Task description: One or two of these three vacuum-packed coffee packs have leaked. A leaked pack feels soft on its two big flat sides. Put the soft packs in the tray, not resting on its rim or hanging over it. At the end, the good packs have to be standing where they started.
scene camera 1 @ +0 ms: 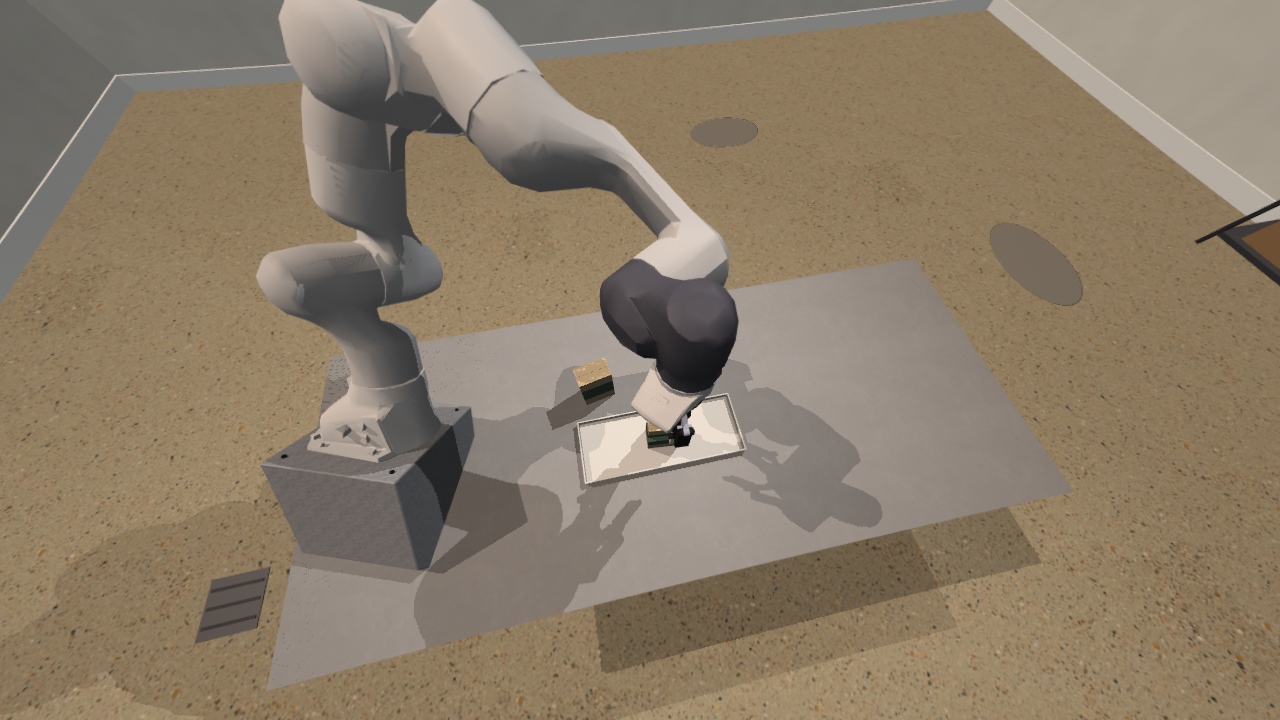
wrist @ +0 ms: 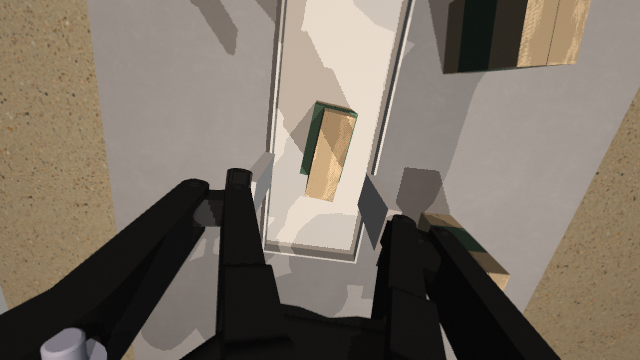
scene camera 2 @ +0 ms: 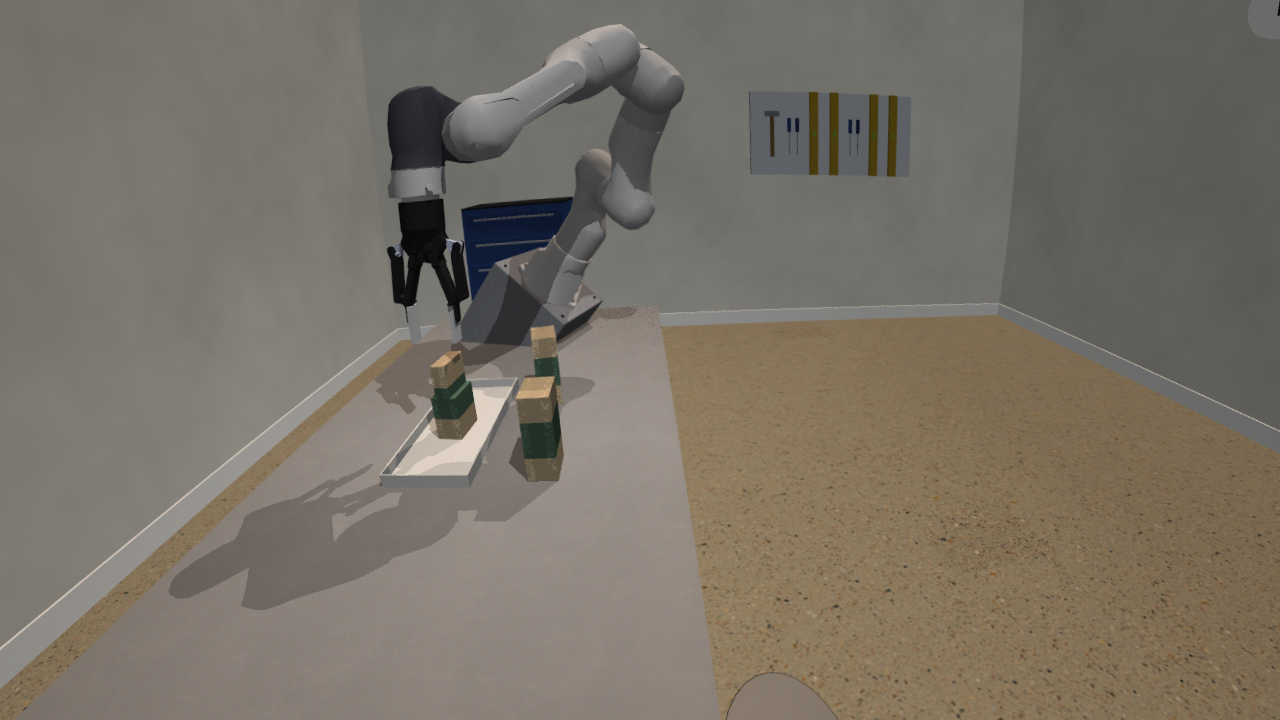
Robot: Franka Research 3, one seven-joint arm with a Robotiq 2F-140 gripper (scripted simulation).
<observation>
In view: my gripper [scene camera 2: 436, 341] and a white tray [scene camera 1: 614, 445].
The white tray is seen too in the wrist view [wrist: 353, 61] and in scene camera 2 [scene camera 2: 423, 460]. My gripper shows as well in the wrist view [wrist: 317, 180].
</observation>
